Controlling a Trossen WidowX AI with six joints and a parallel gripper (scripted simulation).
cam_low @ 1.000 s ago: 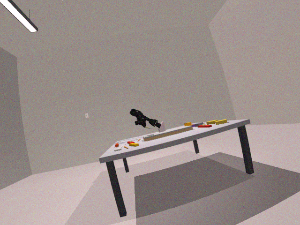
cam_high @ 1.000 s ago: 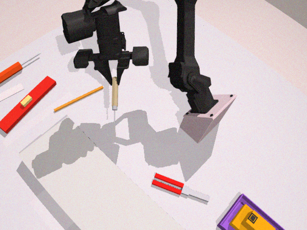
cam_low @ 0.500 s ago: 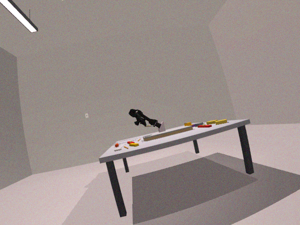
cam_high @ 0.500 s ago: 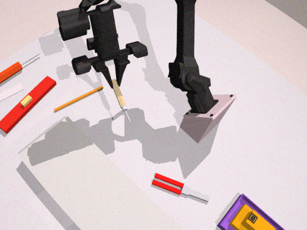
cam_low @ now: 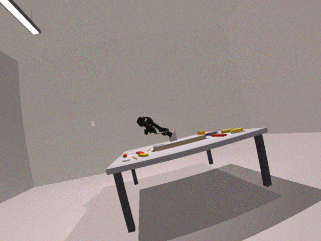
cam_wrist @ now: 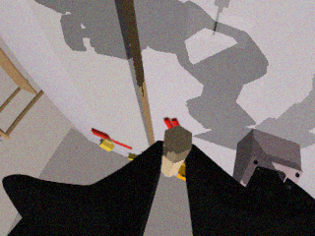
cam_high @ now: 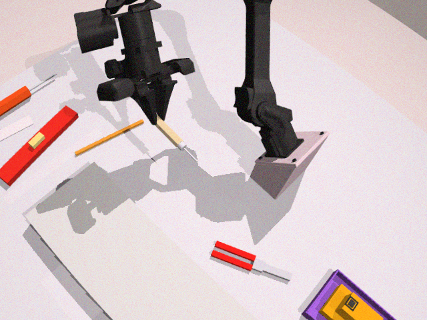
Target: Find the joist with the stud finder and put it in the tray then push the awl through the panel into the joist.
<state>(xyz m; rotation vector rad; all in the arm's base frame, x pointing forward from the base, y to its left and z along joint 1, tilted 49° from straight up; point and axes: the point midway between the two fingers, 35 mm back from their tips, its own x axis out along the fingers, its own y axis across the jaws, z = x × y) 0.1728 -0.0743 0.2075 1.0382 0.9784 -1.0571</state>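
Right now my gripper tip is 5 cm to the right of the awl. Also, from my gripper tip: orange-handled screwdriver 9 cm ahead, 38 cm to the right, 14 cm below; then purple tray 4 cm behind, 52 cm to the left, 14 cm below; then yellow stud finder 4 cm behind, 50 cm to the left, 11 cm below.
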